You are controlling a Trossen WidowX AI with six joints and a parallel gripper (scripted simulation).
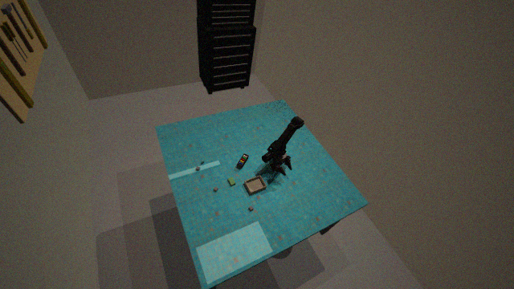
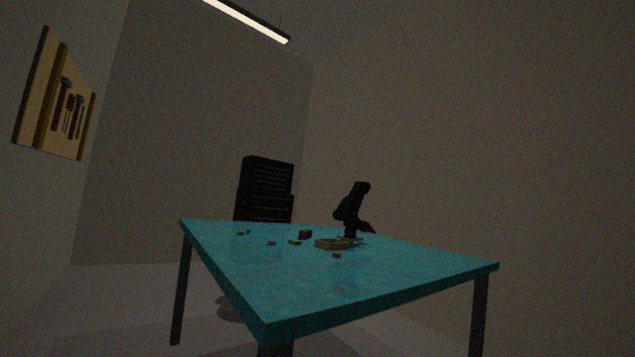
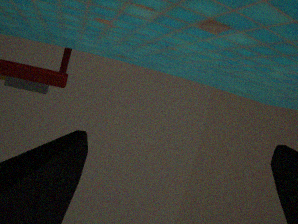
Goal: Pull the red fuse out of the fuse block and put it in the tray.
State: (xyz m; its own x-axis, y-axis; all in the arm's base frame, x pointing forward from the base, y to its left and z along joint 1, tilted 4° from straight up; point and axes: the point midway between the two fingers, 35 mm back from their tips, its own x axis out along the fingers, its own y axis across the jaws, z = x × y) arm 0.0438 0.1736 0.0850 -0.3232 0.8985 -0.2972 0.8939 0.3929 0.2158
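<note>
The red fuse lies 270 mm ahead of my gripper tip, 240 mm to the right of it and 50 mm below it. From my gripper tip the other things lie so: tray: 250 mm ahead, 70 mm below, 20 mm to the right.
</note>
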